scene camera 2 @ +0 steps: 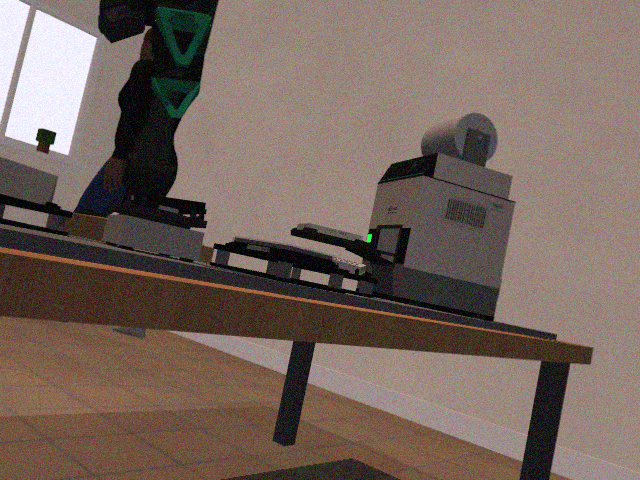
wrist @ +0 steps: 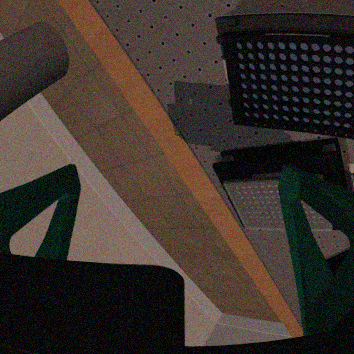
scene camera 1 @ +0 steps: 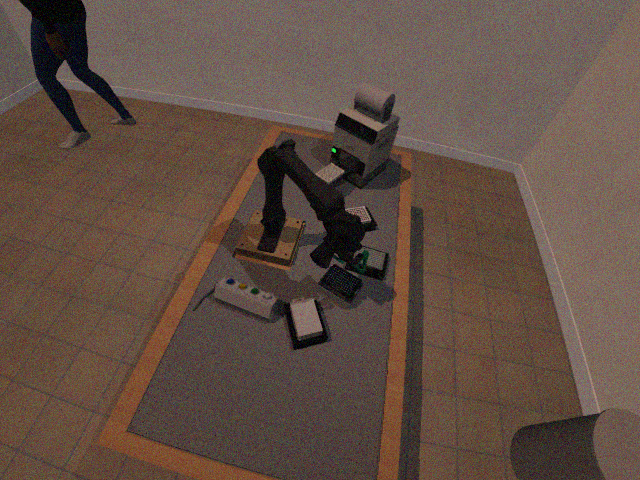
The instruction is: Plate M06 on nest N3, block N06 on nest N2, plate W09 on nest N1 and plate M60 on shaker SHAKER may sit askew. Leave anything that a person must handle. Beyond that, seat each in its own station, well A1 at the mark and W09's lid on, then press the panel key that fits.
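Plate reader visible. My gripper: open, holding nothing, visible in the wrist view too.
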